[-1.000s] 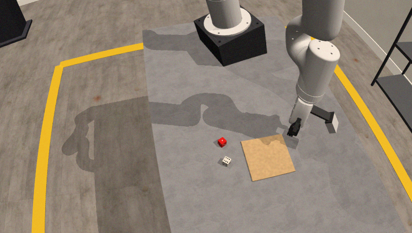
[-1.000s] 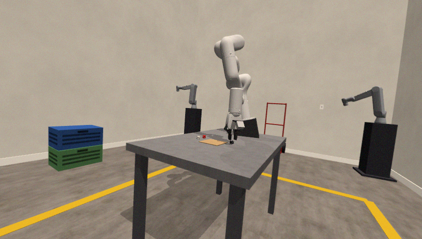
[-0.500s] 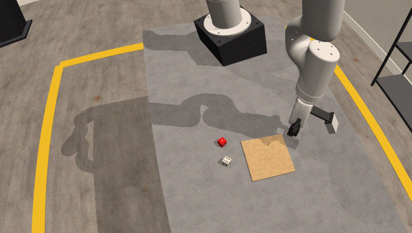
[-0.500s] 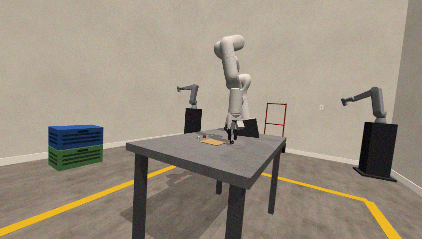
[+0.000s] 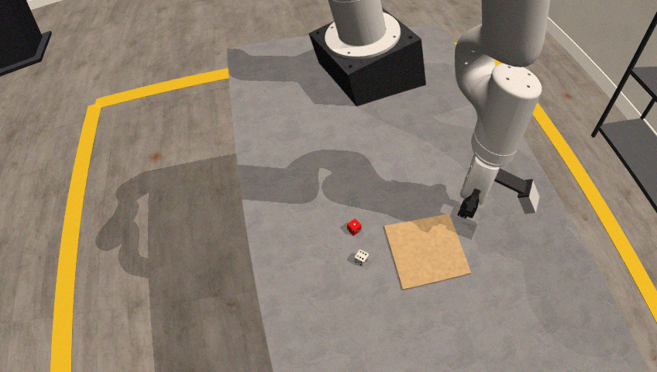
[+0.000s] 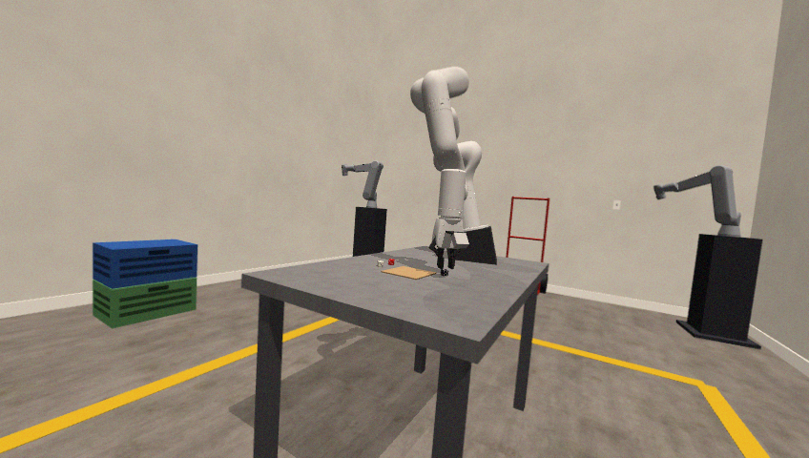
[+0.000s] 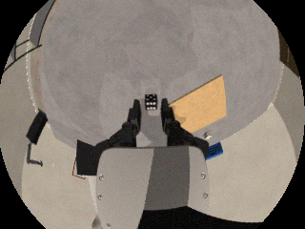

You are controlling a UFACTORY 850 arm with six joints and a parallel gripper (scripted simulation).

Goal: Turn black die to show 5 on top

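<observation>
My gripper is now 4 cm above the black die. Round my hand: white die (24 cm to the right, 4 cm below, 2 cm ahead); then mat (11 cm to the right, 5 cm ahead, 4 cm below); then red die (23 cm to the right, 4 cm below, 4 cm behind).
</observation>
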